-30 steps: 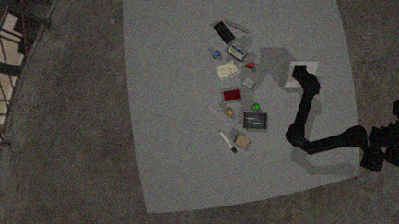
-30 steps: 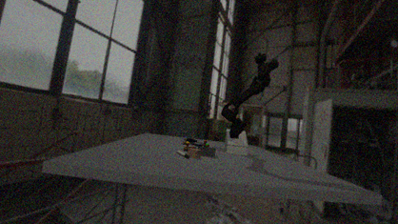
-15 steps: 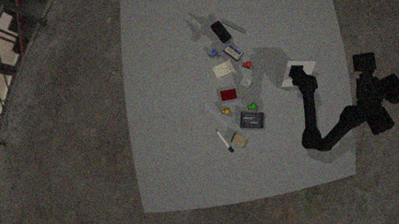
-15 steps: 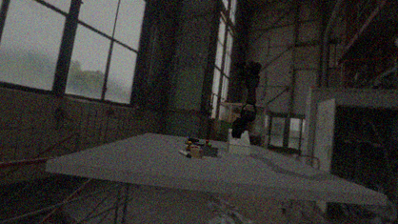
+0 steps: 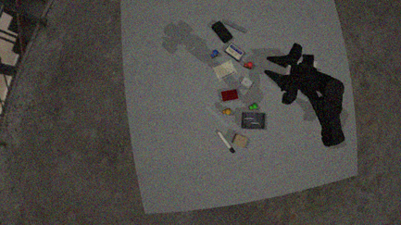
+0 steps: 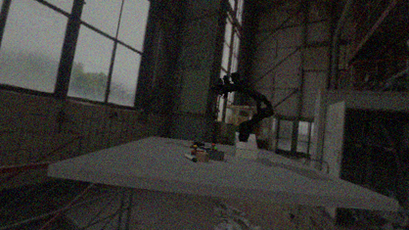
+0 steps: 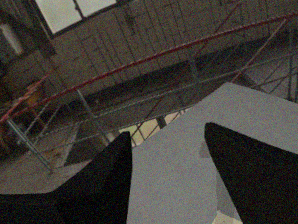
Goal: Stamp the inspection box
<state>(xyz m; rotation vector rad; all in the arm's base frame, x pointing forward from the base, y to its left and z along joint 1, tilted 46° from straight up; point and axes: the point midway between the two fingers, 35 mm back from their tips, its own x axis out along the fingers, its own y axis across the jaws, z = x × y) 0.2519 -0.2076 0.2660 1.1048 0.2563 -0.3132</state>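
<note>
My gripper tip is now 450 mm above the green-knobbed stamp, 120 mm to the right of it and 70 mm past it. The rest, counted from my gripper tip: red-knobbed stamp: 450 mm below, 90 mm to the right, 70 mm behind; then red ink pad: 460 mm below, 50 mm to the left, 40 mm ahead; then yellow-knobbed stamp: 450 mm below, 130 mm to the left, 60 mm ahead.
</note>
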